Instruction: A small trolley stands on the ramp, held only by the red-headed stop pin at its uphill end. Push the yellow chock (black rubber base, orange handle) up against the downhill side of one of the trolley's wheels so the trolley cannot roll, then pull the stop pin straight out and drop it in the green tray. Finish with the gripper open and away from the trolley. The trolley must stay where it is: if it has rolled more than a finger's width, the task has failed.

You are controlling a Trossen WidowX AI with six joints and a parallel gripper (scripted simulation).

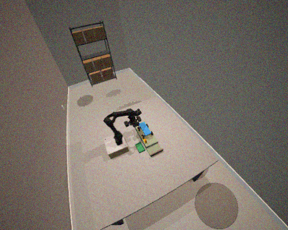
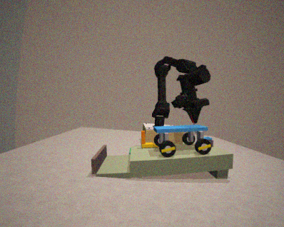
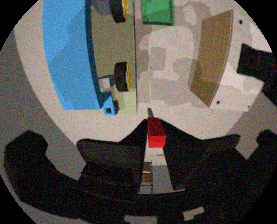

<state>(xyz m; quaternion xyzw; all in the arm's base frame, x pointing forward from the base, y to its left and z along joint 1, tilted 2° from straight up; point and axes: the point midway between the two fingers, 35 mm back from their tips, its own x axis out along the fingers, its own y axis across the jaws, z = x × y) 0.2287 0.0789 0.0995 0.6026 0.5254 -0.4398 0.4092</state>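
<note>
The green tray lies 210 mm to the right of my gripper tip, 170 mm below it and 50 mm behind it. Also, from my gripper tip: trolley (110 mm to the right, 90 mm ahead, 60 mm below); red-headed stop pin (right at my gripper tip); yellow chock (210 mm to the right, 80 mm below, 20 mm ahead).
</note>
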